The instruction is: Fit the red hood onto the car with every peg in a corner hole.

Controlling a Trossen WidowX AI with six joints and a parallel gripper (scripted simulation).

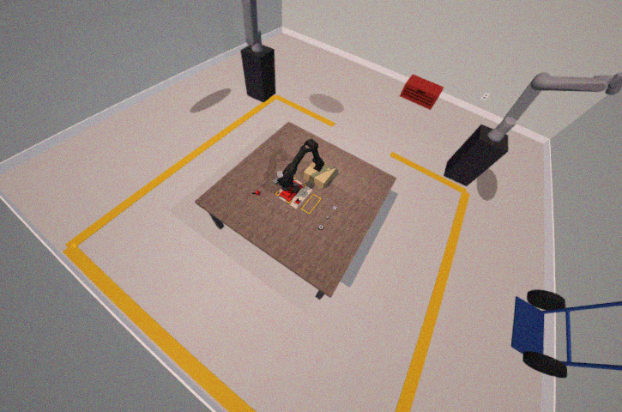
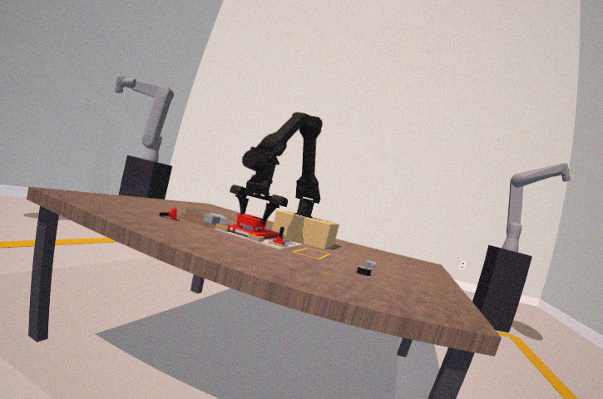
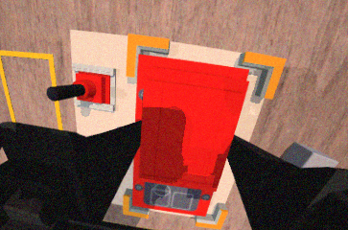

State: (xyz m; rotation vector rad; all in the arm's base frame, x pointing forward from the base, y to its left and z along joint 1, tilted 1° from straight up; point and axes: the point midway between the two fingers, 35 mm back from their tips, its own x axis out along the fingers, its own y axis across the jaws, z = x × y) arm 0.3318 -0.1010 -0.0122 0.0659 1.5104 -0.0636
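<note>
Right now my gripper tip is 30 mm above the grey engine block. Also, from my gripper tip: black wheel 130 mm ahead, 390 mm to the left, 40 mm below; then red hood 10 mm above.
</note>
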